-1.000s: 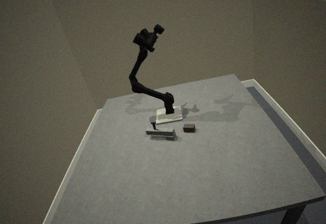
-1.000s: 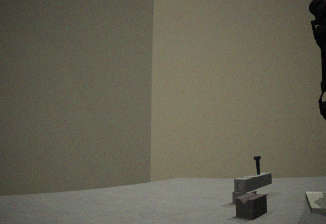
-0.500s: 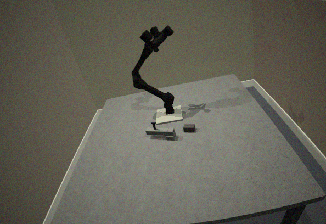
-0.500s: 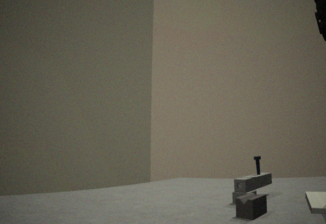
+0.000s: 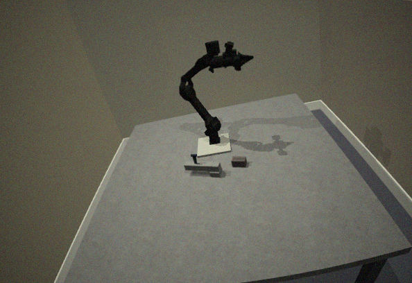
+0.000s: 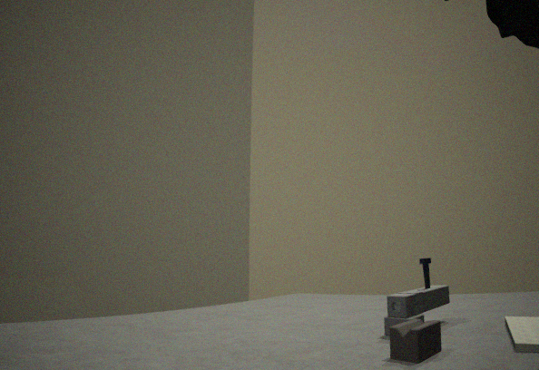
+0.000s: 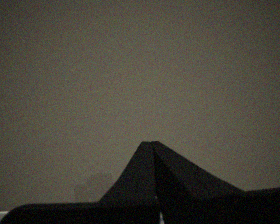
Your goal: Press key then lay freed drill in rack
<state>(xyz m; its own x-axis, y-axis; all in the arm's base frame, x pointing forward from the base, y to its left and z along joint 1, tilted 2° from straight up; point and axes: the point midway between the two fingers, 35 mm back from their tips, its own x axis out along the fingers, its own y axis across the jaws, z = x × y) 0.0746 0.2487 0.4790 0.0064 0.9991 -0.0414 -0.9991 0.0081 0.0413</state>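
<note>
Right now the small dark key is 390 mm below my gripper tip, 380 mm to the right of it and 210 mm ahead of it. Also, from my gripper tip: grey fixture (440 mm below, 340 mm to the right, 220 mm ahead); dark rack (460 mm below, 190 mm ahead, 160 mm to the right); drill (430 mm below, 320 mm to the right, 220 mm ahead).
</note>
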